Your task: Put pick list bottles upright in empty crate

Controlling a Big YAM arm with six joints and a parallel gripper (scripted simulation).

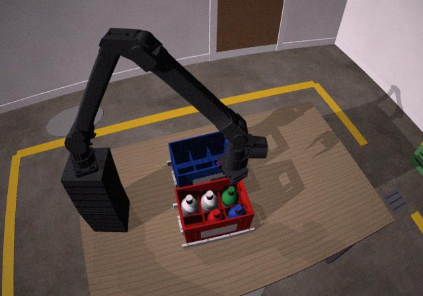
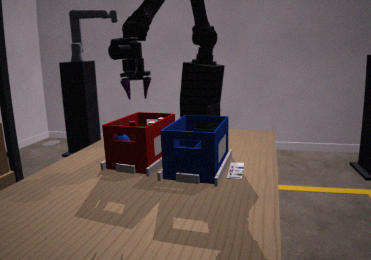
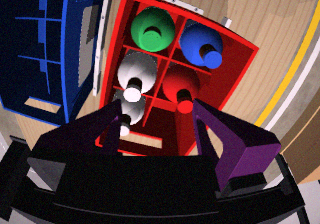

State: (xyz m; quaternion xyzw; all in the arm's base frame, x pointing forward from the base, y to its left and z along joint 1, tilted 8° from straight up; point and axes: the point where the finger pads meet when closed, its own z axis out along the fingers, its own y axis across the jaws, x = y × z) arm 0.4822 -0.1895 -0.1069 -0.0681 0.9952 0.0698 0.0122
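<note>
Now: hand 2 cm short of the green bottle, 1 cm to the right of it and 19 cm above it. Also, from my hand: blue bottle 1 cm ahead, 7 cm to the right, 19 cm below; then red crate 7 cm behind, 2 cm to the right, 19 cm below; then red bottle 8 cm behind, 6 cm to the right, 19 cm below.
</note>
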